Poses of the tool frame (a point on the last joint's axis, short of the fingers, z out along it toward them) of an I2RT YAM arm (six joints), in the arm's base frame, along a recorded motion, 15 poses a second.
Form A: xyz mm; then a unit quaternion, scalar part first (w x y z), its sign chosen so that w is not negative.
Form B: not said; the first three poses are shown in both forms.
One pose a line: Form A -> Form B
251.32, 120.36, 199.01, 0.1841, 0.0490, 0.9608, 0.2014 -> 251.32, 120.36, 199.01, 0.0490, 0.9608, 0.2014, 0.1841
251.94, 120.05, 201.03, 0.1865, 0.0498, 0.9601, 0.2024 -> 251.94, 120.05, 201.03, 0.0498, 0.9601, 0.2024, 0.1865
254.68, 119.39, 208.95, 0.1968, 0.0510, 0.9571, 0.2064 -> 254.68, 119.39, 208.95, 0.0510, 0.9571, 0.2064, 0.1968
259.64, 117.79, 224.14, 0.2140, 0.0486, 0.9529, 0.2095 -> 259.64, 117.79, 224.14, 0.0486, 0.9529, 0.2095, 0.2140
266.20, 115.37, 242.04, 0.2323, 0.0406, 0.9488, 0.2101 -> 266.20, 115.37, 242.04, 0.0406, 0.9488, 0.2101, 0.2323
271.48, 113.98, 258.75, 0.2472, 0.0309, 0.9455, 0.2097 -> 271.48, 113.98, 258.75, 0.0309, 0.9455, 0.2097, 0.2472
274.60, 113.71, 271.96, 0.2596, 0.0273, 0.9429, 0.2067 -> 274.60, 113.71, 271.96, 0.0273, 0.9429, 0.2067, 0.2596
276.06, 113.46, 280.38, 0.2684, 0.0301, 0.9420, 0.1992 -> 276.06, 113.46, 280.38, 0.0301, 0.9420, 0.1992, 0.2684
